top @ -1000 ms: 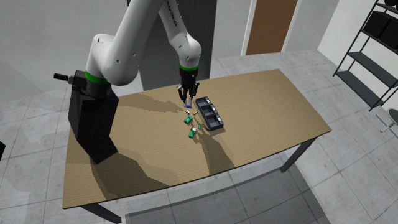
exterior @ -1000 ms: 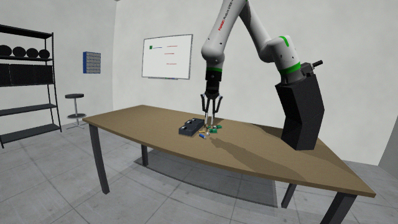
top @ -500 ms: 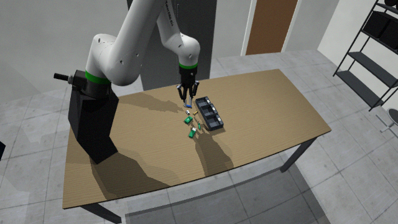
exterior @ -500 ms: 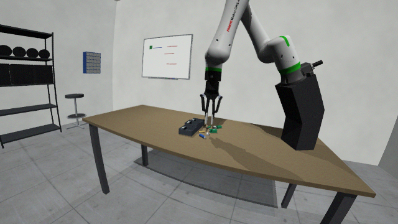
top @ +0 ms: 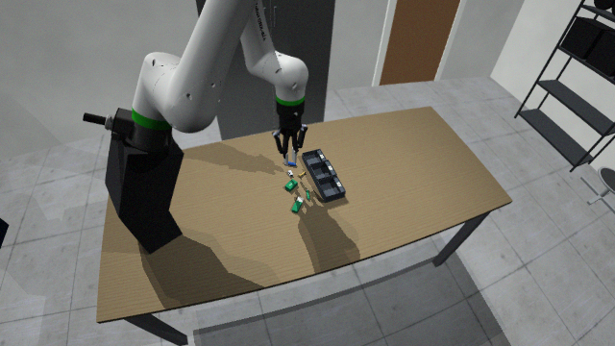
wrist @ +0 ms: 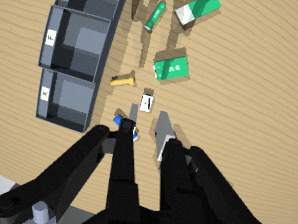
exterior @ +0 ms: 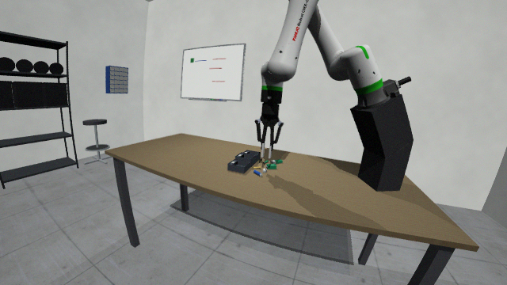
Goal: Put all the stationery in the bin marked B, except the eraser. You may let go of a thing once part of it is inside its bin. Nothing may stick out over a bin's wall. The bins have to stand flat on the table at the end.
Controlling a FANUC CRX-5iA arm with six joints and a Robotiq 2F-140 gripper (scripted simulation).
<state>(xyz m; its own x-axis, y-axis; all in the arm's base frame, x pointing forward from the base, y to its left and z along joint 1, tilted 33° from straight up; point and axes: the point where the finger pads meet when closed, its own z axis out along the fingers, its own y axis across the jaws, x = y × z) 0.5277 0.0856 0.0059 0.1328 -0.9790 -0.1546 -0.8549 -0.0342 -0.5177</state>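
My hand is 100 mm above the white piece. Round my hand: yellow piece: 40 mm ahead, 20 mm to the right, 100 mm below; blue piece: 10 mm ahead, 50 mm to the left, 100 mm below; green block: 60 mm to the right, 100 mm below.
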